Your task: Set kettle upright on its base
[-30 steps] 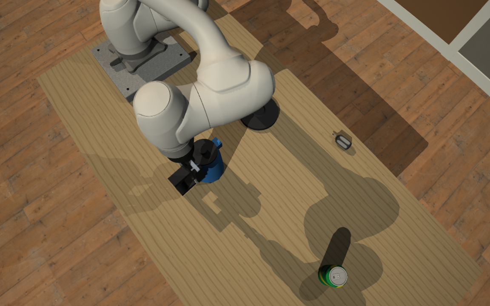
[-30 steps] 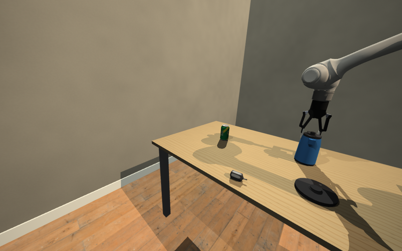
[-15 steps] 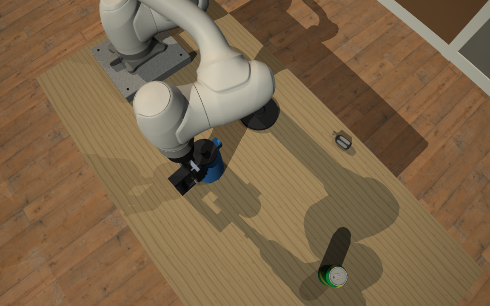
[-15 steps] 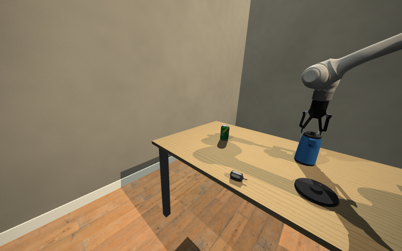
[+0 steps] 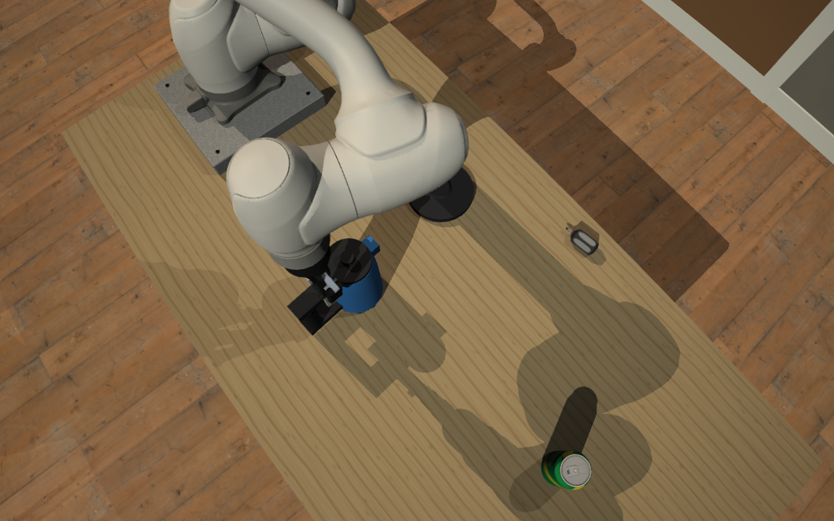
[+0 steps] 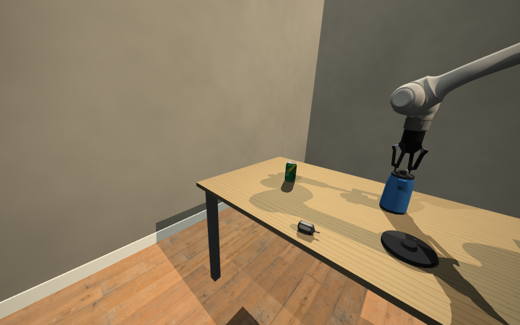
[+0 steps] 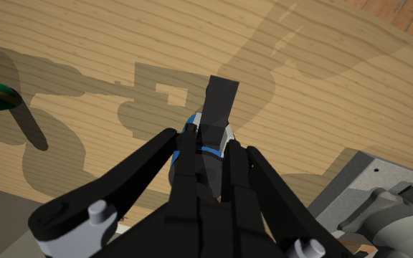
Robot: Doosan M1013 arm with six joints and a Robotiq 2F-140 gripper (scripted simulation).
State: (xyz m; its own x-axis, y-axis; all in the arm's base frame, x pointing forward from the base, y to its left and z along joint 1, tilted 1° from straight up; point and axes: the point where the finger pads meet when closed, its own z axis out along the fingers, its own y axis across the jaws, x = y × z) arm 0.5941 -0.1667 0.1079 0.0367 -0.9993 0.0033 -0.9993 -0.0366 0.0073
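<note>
My gripper is now 30 mm to the right of the blue kettle and 60 mm above it. Round my hand: green soda can 530 mm ahead, 110 mm to the left, 90 mm below; then round black base 50 mm behind, 350 mm to the left, 140 mm below; then small dark object 240 mm ahead, 490 mm to the left, 140 mm below.
</note>
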